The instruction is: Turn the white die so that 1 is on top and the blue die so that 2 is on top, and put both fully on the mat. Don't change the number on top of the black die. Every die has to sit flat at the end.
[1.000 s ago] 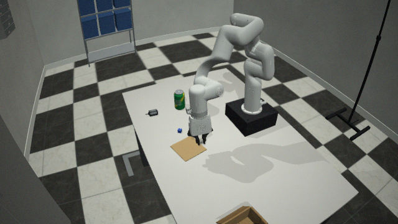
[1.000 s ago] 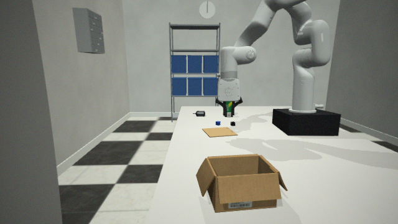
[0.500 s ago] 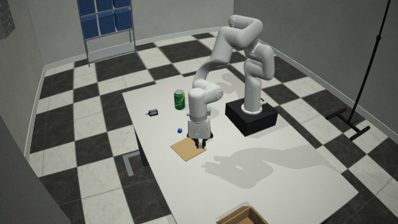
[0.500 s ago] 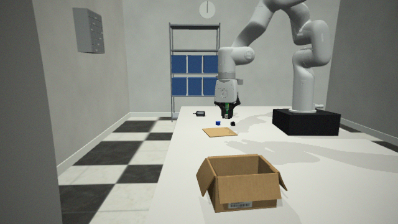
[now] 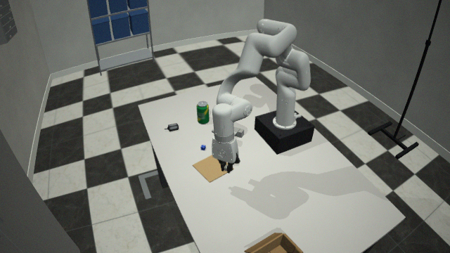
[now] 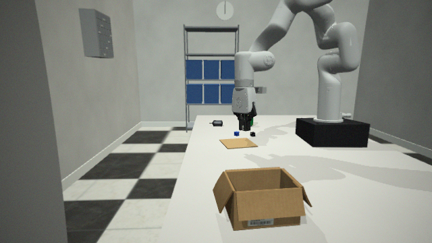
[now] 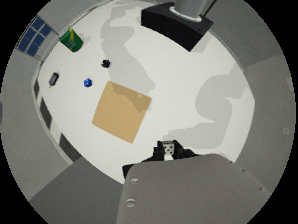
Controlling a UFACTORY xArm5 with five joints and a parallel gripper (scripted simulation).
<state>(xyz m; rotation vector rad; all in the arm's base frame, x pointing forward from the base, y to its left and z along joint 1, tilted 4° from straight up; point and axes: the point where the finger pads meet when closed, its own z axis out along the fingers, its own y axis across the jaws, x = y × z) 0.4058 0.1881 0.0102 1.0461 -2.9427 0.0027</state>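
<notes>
The tan mat is 120 mm to the right of my hand, 110 mm below it and 20 mm ahead of it. From my hand the other things lie so: blue die (270 mm to the right, 100 mm below, 10 mm ahead); then black die (260 mm to the right, 100 mm below, 70 mm behind); then white die (10 mm below).
</notes>
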